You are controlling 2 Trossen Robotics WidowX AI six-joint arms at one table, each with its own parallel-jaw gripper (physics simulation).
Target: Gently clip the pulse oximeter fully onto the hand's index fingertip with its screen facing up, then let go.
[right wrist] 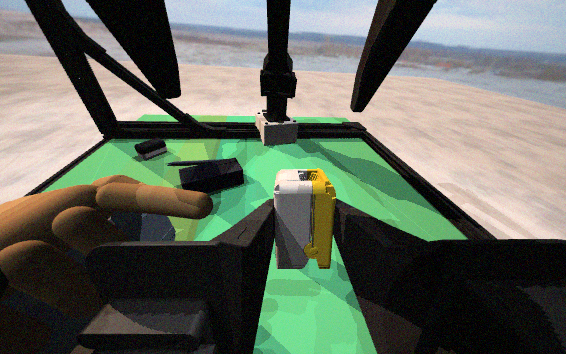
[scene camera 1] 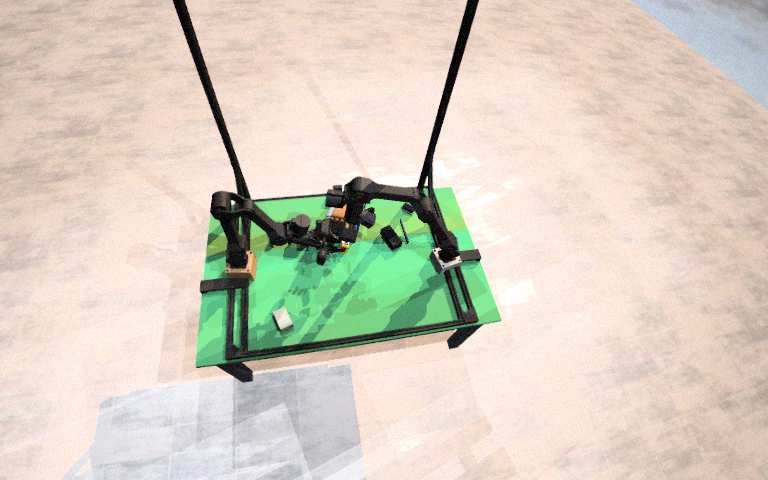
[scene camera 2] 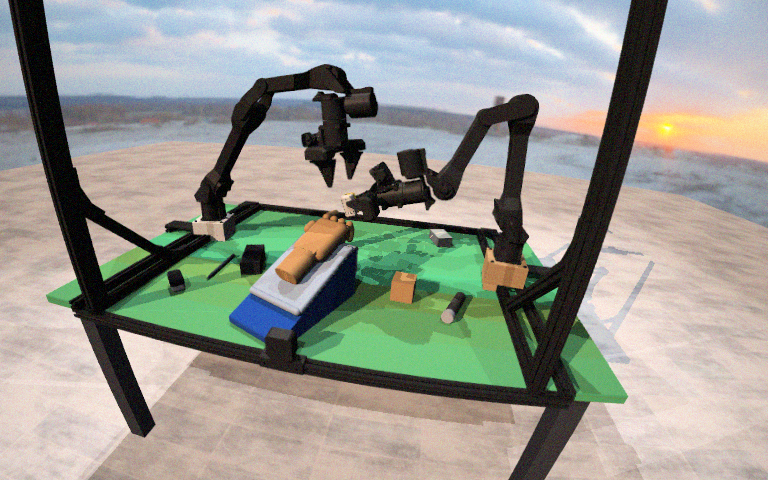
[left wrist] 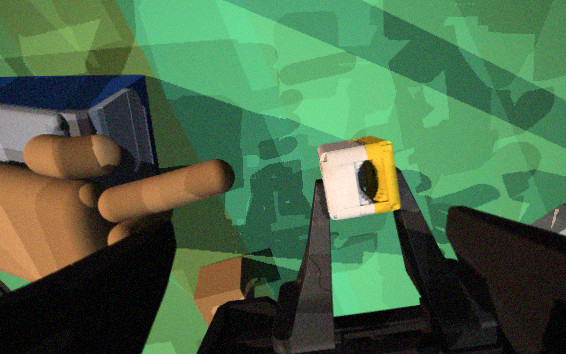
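Where they show: left gripper, fingertip midpoint: (right wrist: 258,104) (scene camera 2: 340,183) (left wrist: 311,227); right gripper, fingertip midpoint: (right wrist: 302,205) (scene camera 1: 344,245) (scene camera 2: 349,202) (left wrist: 356,174); left arm's base at its link origin: (right wrist: 276,117) (scene camera 1: 447,255) (scene camera 2: 213,217); right arm's base at its link origin: (scene camera 1: 239,261) (scene camera 2: 506,257).
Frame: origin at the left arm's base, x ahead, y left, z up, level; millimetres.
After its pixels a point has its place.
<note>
The white-and-yellow pulse oximeter (scene camera 1: 344,247) {x 436, y -118, z 123 mm} (scene camera 2: 346,203) (left wrist: 345,185) {x 421, y -140, z 126 mm} (right wrist: 295,220) {x 443, y -144, z 112 mm} is clamped between the fingers of my right gripper (scene camera 2: 353,207) {x 430, y -134, z 107 mm} (left wrist: 356,174) {x 430, y -134, z 107 mm} (right wrist: 302,205) {x 430, y -134, z 107 mm}. Its dark opening faces the left wrist camera, yellow half at the right; its screen does not show. The tan hand (scene camera 2: 317,243) {x 371, y -344, z 77 mm} (left wrist: 40,215) {x 364, y -281, z 98 mm} (right wrist: 45,212) {x 391, y -269, z 103 mm} lies on a sloped support. Its extended finger (left wrist: 167,190) (right wrist: 155,200) points toward the oximeter, with a gap between them in the left wrist view. My left gripper (scene camera 2: 340,181) {x 407, y -154, z 161 mm} (right wrist: 258,104) {x 407, y -154, z 161 mm} is open and empty, above the oximeter and the fingertips.
The blue wedge (scene camera 2: 334,294) {x 410, y -383, z -20 mm} carries the hand. An orange cube (scene camera 2: 402,287) {x 557, y -348, z -20 mm} (left wrist: 218,282) {x 541, y -316, z -26 mm}, a grey cylinder (scene camera 2: 453,308) {x 661, y -408, z -34 mm} and a pale box (scene camera 1: 282,318) {x 737, y 19, z -29 mm} (scene camera 2: 440,237) {x 725, y -20, z -29 mm} lie on the table. A black box (scene camera 1: 390,236) {x 190, y -189, z -25 mm} (scene camera 2: 252,259) {x 193, y -229, z -25 mm} (right wrist: 211,174) {x 200, y -193, z -24 mm} lies beside a dark pen (scene camera 2: 220,266) {x 103, y -224, z -52 mm}.
</note>
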